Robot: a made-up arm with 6 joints.
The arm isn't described. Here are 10 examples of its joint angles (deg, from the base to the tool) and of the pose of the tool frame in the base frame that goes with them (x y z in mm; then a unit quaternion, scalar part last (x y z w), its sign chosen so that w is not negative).
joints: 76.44 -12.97 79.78 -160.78 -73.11 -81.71
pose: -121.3 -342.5 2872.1 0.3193 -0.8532 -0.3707 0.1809
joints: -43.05 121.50 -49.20 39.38 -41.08 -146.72
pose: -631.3 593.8 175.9 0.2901 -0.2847 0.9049 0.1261
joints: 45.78 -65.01 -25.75 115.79 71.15 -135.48
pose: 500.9 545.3 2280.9 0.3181 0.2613 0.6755 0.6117
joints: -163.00 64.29 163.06 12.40 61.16 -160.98
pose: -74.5 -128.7 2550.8 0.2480 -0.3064 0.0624 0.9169
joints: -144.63 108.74 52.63 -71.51 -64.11 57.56
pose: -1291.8 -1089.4 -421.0 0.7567 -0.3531 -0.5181 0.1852
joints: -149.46 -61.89 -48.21 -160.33 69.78 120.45
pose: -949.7 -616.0 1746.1 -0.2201 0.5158 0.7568 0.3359
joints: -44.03 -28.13 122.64 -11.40 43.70 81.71
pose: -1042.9 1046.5 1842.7 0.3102 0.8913 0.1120 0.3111
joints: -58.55 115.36 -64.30 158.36 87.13 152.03
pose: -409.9 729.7 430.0 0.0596 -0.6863 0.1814 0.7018
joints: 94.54 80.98 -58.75 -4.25 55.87 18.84
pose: 14.5 -334.1 -246.8 -0.2714 0.4678 0.4463 0.7130
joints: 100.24 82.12 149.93 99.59 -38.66 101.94
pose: -152.6 962.1 2475.4 -0.5622 -0.5392 -0.0337 0.6261
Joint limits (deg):
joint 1: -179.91..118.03
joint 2: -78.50..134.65
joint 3: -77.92..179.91
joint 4: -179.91..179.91
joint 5: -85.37..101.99
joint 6: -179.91..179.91
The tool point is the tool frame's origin. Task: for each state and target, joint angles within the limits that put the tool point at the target. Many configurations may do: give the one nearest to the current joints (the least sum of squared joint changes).
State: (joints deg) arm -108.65 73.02 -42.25 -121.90 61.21 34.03
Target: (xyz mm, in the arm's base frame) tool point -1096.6 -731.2 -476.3
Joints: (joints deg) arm -148.62 85.71 11.68 -120.04 52.70 32.72
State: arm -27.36 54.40 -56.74 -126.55 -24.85 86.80
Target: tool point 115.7 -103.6 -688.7
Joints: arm -60.65 99.73 -20.69 -132.66 -13.71 91.19
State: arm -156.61 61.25 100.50 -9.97 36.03 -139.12
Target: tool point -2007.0 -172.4 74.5
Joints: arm -177.63 95.21 56.27 -9.08 37.54 -139.43
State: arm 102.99 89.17 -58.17 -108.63 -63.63 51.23
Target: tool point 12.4 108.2 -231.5
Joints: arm 48.95 37.29 -77.75 -115.81 -50.20 53.94
